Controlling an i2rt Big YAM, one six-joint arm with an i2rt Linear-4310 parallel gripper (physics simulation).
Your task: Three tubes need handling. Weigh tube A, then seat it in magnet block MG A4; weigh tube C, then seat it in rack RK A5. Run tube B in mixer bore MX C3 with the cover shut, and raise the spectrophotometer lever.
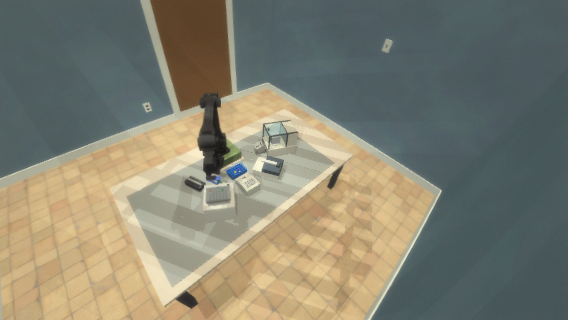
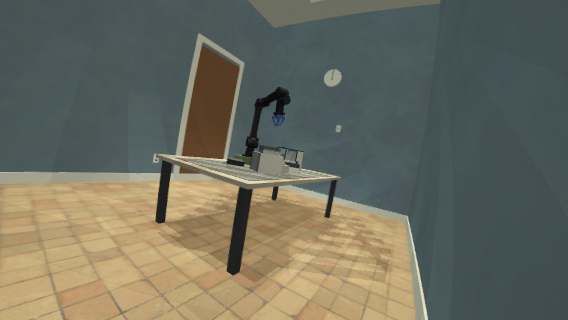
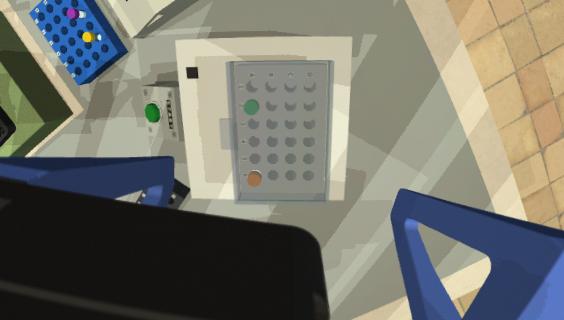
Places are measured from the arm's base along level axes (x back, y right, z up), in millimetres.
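Pixels of known places: gripper, fingertip midpoint: [image 1: 218, 176] [image 2: 277, 126] [image 3: 286, 187]; arm's base at its link origin: [image 1: 221, 151] [image 2: 249, 156].
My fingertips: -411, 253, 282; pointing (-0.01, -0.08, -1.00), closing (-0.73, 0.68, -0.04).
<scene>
For each thing: its top centre in the pictures, then the offset to it from my fingertips, as dx, dy, dz. "spot": a spot on its surface instead.
- mixer at its top centre: [image 3: 211, 138] [image 1: 217, 184] [image 2: 266, 146] +75, -20, -158
- purple-capped tube at its top centre: [image 3: 71, 13] +185, -257, -294
- yellow-capped tube at its top centre: [image 3: 86, 37] +187, -219, -294
- black magnet block at its top centre: [image 3: 146, 220] [image 1: 194, 181] [image 2: 236, 158] +305, +39, -300
- small grey block at a spot on its surface: [image 3: 162, 120] spot: +163, -67, -279
- white device at its top centre: [image 1: 247, 179] +63, -232, -278
- dark-lidded device at its top centre: [image 1: 268, 160] [image 2: 289, 160] +78, -441, -246
- small grey unit at a spot on its surface: [image 1: 259, 146] spot: +264, -516, -278
- glass-sided balance at its top centre: [image 1: 275, 127] [image 2: 287, 147] +228, -644, -125
My gripper [image 1: 214, 180] [image 2: 278, 124] [image 3: 286, 187] is open and empty, high above the mixer. The mixer [image 1: 218, 197] [image 3: 210, 175] is a white box with a grey bore field. Its clear cover [image 3: 280, 198] lies over the bores and looks shut. Under it, a green cap [image 3: 251, 107] and an orange cap [image 3: 254, 178] stand in the column nearest the black button. The blue rack [image 1: 236, 171] [image 3: 65, 47] holds a purple-capped tube [image 3: 73, 13] and a yellow-capped tube [image 3: 88, 37]. The black magnet block [image 1: 194, 183] [image 3: 178, 195] is partly behind a finger. Tube letters and the spectrophotometer lever cannot be made out.
A small grey block [image 3: 162, 120] with a green top stands against the mixer's side. A white device [image 1: 248, 183], a dark-lidded device [image 1: 272, 165], a small grey unit [image 1: 259, 146] and a glass-sided balance [image 1: 278, 136] stand farther along the table. The arm's green base box [image 1: 231, 154] is behind.
</scene>
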